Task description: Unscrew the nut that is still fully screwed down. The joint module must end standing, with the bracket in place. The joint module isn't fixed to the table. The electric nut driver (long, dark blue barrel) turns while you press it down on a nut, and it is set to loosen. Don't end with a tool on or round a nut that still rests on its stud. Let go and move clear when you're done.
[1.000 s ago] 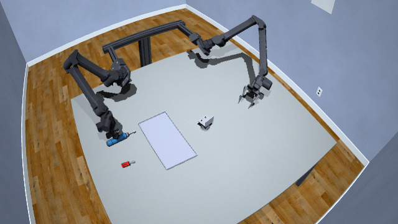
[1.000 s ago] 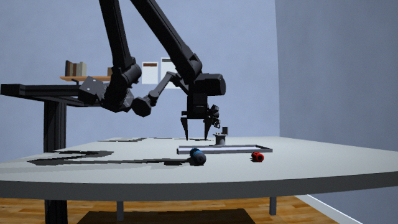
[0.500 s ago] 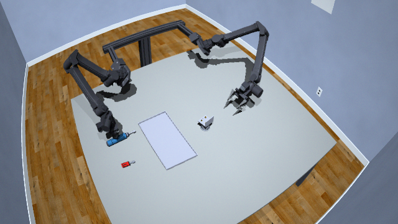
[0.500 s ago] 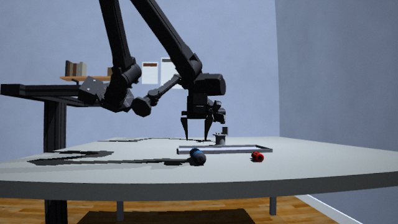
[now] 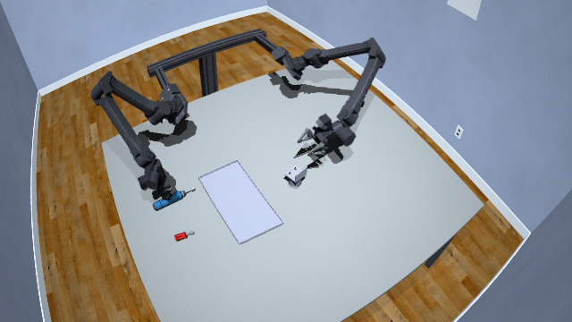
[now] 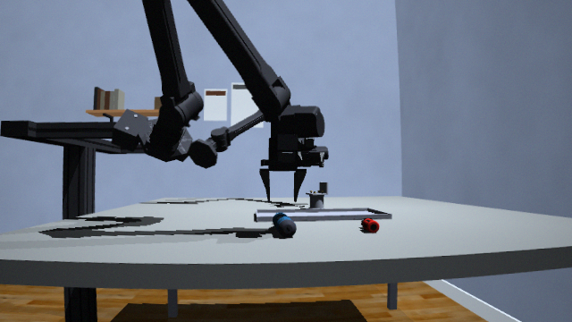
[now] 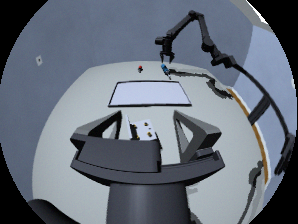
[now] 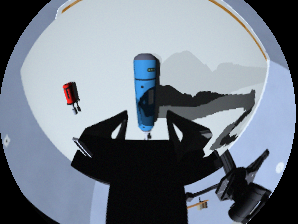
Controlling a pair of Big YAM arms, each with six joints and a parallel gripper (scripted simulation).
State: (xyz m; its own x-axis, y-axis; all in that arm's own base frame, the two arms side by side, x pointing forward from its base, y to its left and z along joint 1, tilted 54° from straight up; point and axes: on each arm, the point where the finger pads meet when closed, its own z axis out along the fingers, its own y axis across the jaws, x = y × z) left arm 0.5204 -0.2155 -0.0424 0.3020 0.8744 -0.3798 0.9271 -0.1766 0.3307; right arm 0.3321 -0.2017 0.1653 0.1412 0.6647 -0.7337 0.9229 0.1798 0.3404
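Now: left hand 1 cm short of the bracket, 4 cm to the left of it and 12 cm above it. Round my left hand: red tool (5 cm ahead, 63 cm to the right, 18 cm below).
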